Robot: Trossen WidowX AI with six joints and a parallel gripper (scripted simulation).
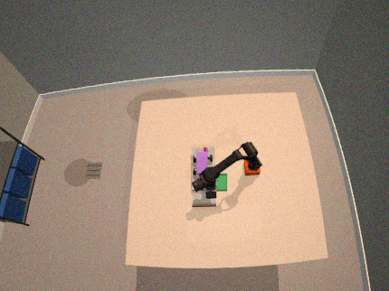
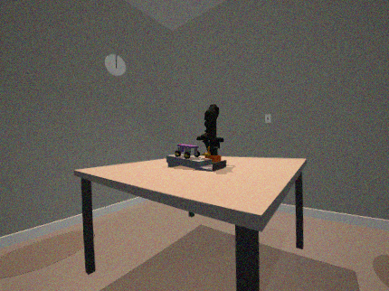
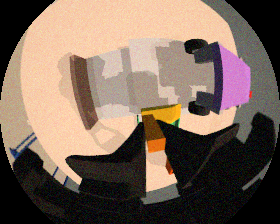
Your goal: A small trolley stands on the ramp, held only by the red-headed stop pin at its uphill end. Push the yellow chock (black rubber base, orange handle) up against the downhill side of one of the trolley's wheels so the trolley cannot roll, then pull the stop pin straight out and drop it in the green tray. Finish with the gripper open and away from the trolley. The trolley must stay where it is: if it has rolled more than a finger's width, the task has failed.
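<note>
My gripper tip is 6 cm short of the red-headed stop pin, 24 cm to the left of it and 2 cm below it. The rest, counted from my gripper tip: grey ramp (7 cm ahead, 13 cm to the right, 6 cm below); then yellow chock (2 cm to the right, 1 cm below); then purple-topped trolley (7 cm ahead, 14 cm to the right).
</note>
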